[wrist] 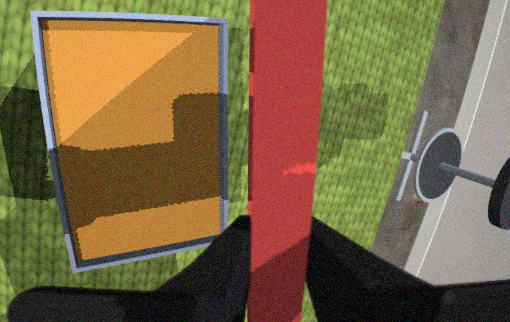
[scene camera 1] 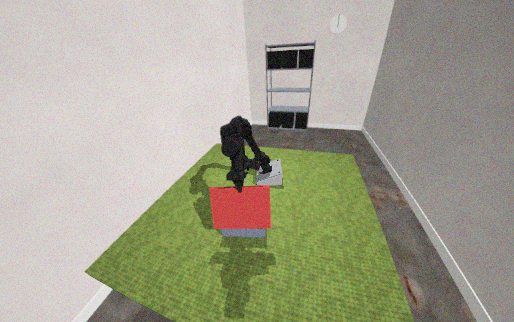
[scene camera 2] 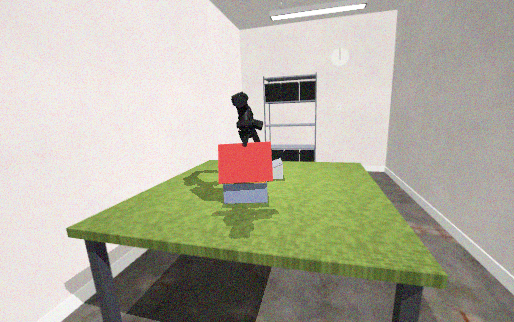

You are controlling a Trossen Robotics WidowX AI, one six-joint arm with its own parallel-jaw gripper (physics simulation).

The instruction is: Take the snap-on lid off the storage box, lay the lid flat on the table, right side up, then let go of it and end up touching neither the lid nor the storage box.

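On the wrist view you'd get the gripper (wrist: pixel 274 226) and a red lid (wrist: pixel 286 57). Scene camera 1 has the red lid (scene camera 1: pixel 250 209) as well. And in scene camera 2 there's that red lid (scene camera 2: pixel 236 164) again, plus a blue-grey storage box (scene camera 2: pixel 251 192).
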